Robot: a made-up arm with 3 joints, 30 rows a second.
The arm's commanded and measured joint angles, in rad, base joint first. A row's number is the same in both.
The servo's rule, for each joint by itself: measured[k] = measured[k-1] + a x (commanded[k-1-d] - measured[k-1]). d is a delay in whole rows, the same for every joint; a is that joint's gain. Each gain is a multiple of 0.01, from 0.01 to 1. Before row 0 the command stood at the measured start. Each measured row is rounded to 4 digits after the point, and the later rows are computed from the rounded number. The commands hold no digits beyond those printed.
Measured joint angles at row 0:
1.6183 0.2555 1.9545
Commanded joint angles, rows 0 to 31:
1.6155 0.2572 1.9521
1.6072 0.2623 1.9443
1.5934 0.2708 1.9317
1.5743 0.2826 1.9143
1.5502 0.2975 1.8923
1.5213 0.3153 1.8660
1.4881 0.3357 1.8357
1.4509 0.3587 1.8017
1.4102 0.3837 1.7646
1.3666 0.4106 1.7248
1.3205 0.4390 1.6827
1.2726 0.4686 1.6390
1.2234 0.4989 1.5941
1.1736 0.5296 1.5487
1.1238 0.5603 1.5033
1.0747 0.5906 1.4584
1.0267 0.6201 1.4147
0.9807 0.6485 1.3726
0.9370 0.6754 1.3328
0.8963 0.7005 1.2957
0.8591 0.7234 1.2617
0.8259 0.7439 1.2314
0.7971 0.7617 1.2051
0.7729 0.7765 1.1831
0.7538 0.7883 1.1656
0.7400 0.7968 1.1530
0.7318 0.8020 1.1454
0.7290 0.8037 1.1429
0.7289 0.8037 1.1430
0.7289 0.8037 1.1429
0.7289 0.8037 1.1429
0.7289 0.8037 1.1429
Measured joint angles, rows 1 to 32:
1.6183 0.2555 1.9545
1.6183 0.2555 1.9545
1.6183 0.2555 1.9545
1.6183 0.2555 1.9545
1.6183 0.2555 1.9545
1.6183 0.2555 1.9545
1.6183 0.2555 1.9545
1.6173 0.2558 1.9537
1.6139 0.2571 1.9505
1.6069 0.2598 1.9441
1.5958 0.2644 1.9340
1.5803 0.2710 1.9198
1.5602 0.2799 1.9015
1.5357 0.2911 1.8791
1.5069 0.3046 1.8528
1.4740 0.3204 1.8228
1.4375 0.3384 1.7895
1.3977 0.3585 1.7532
1.3552 0.3805 1.7144
1.3104 0.4042 1.6735
1.2639 0.4293 1.6311
1.2163 0.4555 1.5876
1.1682 0.4825 1.5437
1.1201 0.5100 1.4998
1.0727 0.5377 1.4566
1.0266 0.5652 1.4145
0.9823 0.5923 1.3741
0.9404 0.6185 1.3359
0.9015 0.6436 1.3004
0.8660 0.6672 1.2680
0.8343 0.6891 1.2391
0.8069 0.7089 1.2141
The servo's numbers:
d 7
a 0.34 0.20 0.34

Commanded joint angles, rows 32 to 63:
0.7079 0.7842 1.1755
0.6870 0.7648 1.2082
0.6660 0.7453 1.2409
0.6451 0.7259 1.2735
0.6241 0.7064 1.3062
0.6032 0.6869 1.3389
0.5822 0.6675 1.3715
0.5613 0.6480 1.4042
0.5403 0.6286 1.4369
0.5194 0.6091 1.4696
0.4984 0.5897 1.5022
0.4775 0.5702 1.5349
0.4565 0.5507 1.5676
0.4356 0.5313 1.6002
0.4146 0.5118 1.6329
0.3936 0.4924 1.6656
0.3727 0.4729 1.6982
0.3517 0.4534 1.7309
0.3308 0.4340 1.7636
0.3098 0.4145 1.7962
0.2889 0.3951 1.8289
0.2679 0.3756 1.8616
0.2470 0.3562 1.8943
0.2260 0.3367 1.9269
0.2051 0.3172 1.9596
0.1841 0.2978 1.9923
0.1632 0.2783 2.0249
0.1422 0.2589 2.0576
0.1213 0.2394 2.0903
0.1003 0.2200 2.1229
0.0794 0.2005 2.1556
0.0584 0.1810 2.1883
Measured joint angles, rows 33 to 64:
0.7842 0.7265 1.1933
0.7664 0.7416 1.1770
0.7537 0.7540 1.1654
0.7453 0.7639 1.1578
0.7397 0.7719 1.1527
0.7360 0.7783 1.1494
0.7336 0.7834 1.1472
0.7249 0.7836 1.1568
0.7120 0.7798 1.1743
0.6964 0.7729 1.1969
0.6790 0.7635 1.2229
0.6603 0.7521 1.2512
0.6409 0.7391 1.2810
0.6209 0.7248 1.3118
0.6006 0.7094 1.3432
0.5801 0.6932 1.3751
0.5595 0.6764 1.4072
0.5387 0.6591 1.4395
0.5179 0.6413 1.4719
0.4970 0.6232 1.5044
0.4761 0.6048 1.5370
0.4552 0.5862 1.5696
0.4343 0.5674 1.6022
0.4134 0.5485 1.6348
0.3924 0.5295 1.6675
0.3715 0.5104 1.7002
0.3505 0.4912 1.7328
0.3296 0.4720 1.7655
0.3086 0.4527 1.7982
0.2877 0.4334 1.8309
0.2667 0.4141 1.8635
0.2458 0.3947 1.8962

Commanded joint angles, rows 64 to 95:
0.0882 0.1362 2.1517
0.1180 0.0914 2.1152
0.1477 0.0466 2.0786
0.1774 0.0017 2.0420
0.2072 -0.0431 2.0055
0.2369 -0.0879 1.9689
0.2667 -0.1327 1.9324
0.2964 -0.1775 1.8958
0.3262 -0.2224 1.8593
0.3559 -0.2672 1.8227
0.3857 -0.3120 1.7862
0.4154 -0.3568 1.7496
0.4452 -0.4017 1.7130
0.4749 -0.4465 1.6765
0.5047 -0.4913 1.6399
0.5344 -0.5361 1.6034
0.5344 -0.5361 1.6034
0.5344 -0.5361 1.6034
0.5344 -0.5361 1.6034
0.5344 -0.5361 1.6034
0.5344 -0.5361 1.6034
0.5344 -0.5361 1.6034
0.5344 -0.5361 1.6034
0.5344 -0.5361 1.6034
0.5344 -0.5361 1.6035
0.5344 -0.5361 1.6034
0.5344 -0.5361 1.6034
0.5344 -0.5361 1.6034
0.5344 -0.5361 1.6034
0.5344 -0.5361 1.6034
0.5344 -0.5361 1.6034
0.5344 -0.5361 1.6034
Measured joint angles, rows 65 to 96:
0.2248 0.3753 1.9289
0.2039 0.3559 1.9615
0.1829 0.3365 1.9942
0.1620 0.3171 2.0269
0.1410 0.2977 2.0595
0.1201 0.2783 2.0922
0.0991 0.2588 2.1249
0.0954 0.2343 2.1340
0.1031 0.2057 2.1276
0.1183 0.1739 2.1109
0.1384 0.1395 2.0875
0.1618 0.1030 2.0596
0.1873 0.0648 2.0288
0.2143 0.0253 1.9960
0.2422 -0.0153 1.9619
0.2708 -0.0567 1.9270
0.2997 -0.0988 1.8915
0.3289 -0.1414 1.8557
0.3583 -0.1845 1.8196
0.3878 -0.2279 1.7834
0.4174 -0.2716 1.7471
0.4471 -0.3155 1.7107
0.4768 -0.3596 1.6742
0.4964 -0.3949 1.6501
0.5093 -0.4231 1.6342
0.5178 -0.4457 1.6237
0.5234 -0.4638 1.6168
0.5271 -0.4783 1.6122
0.5296 -0.4899 1.6092
0.5312 -0.4991 1.6072
0.5323 -0.5065 1.6059
0.5330 -0.5124 1.6051

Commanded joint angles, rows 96 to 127:
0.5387 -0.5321 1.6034
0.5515 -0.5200 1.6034
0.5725 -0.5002 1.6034
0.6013 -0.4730 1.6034
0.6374 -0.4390 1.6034
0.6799 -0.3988 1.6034
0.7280 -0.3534 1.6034
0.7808 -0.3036 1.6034
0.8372 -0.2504 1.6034
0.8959 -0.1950 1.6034
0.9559 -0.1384 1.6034
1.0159 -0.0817 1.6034
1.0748 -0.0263 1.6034
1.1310 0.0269 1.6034
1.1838 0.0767 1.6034
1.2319 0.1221 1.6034
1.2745 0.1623 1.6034
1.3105 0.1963 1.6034
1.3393 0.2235 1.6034
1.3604 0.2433 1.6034
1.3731 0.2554 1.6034
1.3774 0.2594 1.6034
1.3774 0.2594 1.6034
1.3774 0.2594 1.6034
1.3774 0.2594 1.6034
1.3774 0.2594 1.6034
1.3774 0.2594 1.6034
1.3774 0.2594 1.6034
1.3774 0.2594 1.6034
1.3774 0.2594 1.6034
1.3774 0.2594 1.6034
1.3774 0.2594 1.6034
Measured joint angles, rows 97 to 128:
0.5335 -0.5171 1.6045
0.5338 -0.5209 1.6041
0.5340 -0.5239 1.6039
0.5341 -0.5263 1.6037
0.5342 -0.5283 1.6036
0.5343 -0.5299 1.6035
0.5343 -0.5311 1.6035
0.5358 -0.5313 1.6035
0.5411 -0.5290 1.6035
0.5518 -0.5232 1.6035
0.5686 -0.5132 1.6035
0.5920 -0.4984 1.6035
0.6219 -0.4785 1.6035
0.6580 -0.4535 1.6035
0.6998 -0.4235 1.6035
0.7465 -0.3889 1.6035
0.7973 -0.3501 1.6035
0.8512 -0.3078 1.6035
0.9072 -0.2626 1.6035
0.9642 -0.2153 1.6035
1.0209 -0.1669 1.6035
1.0763 -0.1182 1.6035
1.1292 -0.0701 1.6035
1.1786 -0.0236 1.6035
1.2234 0.0204 1.6035
1.2628 0.0610 1.6035
1.2960 0.0975 1.6035
1.3222 0.1291 1.6035
1.3410 0.1552 1.6035
1.3534 0.1760 1.6035
1.3616 0.1927 1.6035
1.3670 0.2060 1.6035

